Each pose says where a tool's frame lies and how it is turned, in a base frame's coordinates. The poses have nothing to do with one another.
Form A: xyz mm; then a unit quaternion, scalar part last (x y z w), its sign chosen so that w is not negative.
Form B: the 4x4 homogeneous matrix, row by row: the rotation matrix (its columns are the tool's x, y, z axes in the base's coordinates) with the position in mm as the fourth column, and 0 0 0 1 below. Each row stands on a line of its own. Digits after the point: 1 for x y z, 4 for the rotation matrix.
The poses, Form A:
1: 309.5, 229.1, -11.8, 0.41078, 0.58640, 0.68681, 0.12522
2: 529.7, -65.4, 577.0, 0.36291, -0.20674, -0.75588, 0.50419
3: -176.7, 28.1, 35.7, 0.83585, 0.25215, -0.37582, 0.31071
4: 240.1, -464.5, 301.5, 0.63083, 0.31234, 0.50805, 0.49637
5: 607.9, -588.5, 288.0, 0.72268, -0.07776, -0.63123, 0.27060
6: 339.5, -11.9, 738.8, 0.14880, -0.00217, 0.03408, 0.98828
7: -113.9, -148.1, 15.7, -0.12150, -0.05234, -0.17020, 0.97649
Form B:
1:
-0.6312, 0.3098, 0.7111, 309.5
0.6538, -0.2809, 0.7026, 229.1
0.4174, 0.9084, -0.0252, -11.8
0, 0, 0, 1

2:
-0.2282, 0.6122, -0.7571, 529.7
-0.9123, -0.4061, -0.0534, -65.4
-0.3402, 0.6785, 0.6511, 577.0
0, 0, 0, 1

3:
0.5904, 0.6551, -0.4716, -176.7
0.1880, -0.6798, -0.7089, 28.1
-0.7849, 0.3299, -0.5244, 35.7
0, 0, 0, 1

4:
0.2887, -0.1103, 0.9511, 240.1
0.8984, -0.3121, -0.3089, -464.5
0.3309, 0.9436, 0.0090, 301.5
0, 0, 0, 1

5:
0.1910, 0.2292, -0.9544, 607.9
-0.4540, -0.8415, -0.2929, -588.5
-0.8703, 0.4893, -0.0566, 288.0
0, 0, 0, 1

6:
0.9977, -0.0680, 0.0059, 339.5
0.0667, 0.9534, -0.2943, -11.9
0.0144, 0.2940, 0.9557, 738.8
0, 0, 0, 1

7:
0.9366, 0.3451, -0.0609, -113.9
-0.3197, 0.9125, 0.2551, -148.1
0.1436, -0.2195, 0.9650, 15.7
0, 0, 0, 1

